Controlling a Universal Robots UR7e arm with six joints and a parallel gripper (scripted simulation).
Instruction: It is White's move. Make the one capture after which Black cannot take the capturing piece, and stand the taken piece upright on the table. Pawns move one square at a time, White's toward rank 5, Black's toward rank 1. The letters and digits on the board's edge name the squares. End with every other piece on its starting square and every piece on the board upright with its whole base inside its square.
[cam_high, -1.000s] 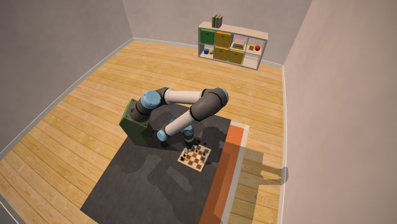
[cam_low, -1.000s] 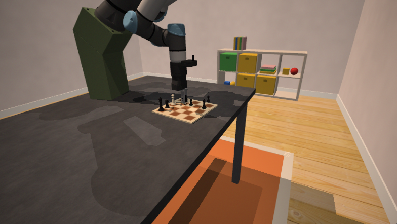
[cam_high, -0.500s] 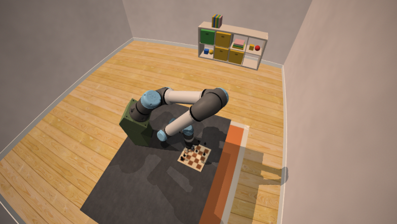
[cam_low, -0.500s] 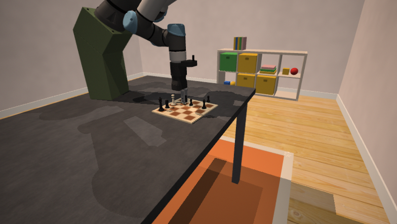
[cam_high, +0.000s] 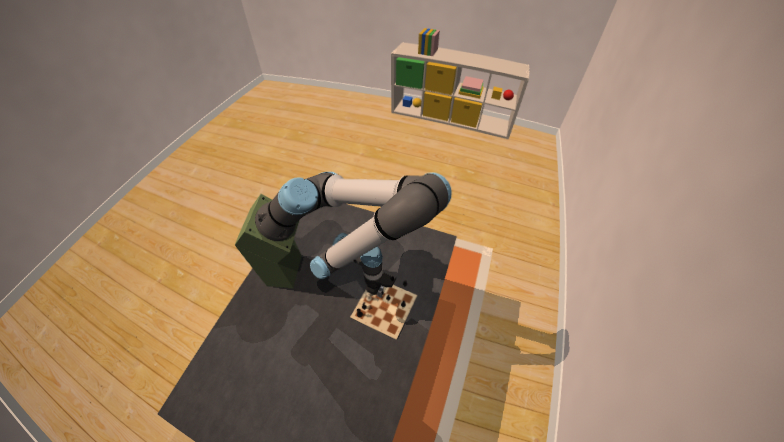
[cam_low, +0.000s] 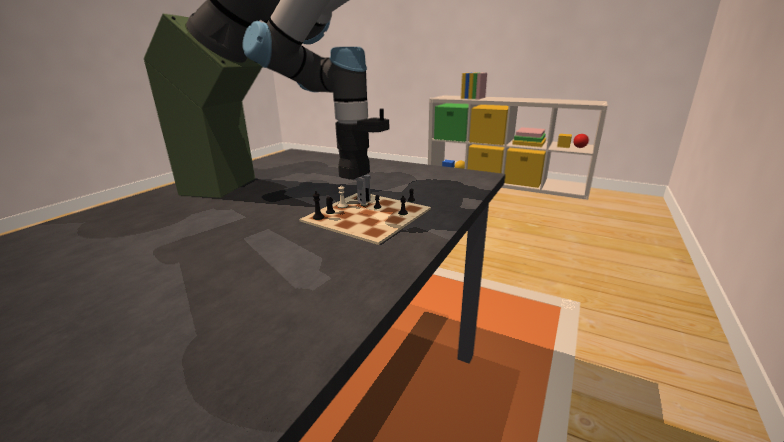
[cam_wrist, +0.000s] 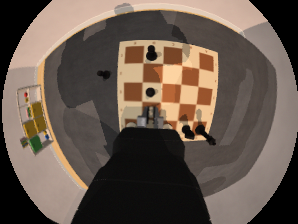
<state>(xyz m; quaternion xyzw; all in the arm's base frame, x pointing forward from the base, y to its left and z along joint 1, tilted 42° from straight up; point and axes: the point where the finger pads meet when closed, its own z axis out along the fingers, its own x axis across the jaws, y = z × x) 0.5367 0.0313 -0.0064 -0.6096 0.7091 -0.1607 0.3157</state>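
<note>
The small white pawn is 1 cm below my hand. Round my hand: small chessboard: 3 cm ahead, 4 cm to the right, 3 cm below.
</note>
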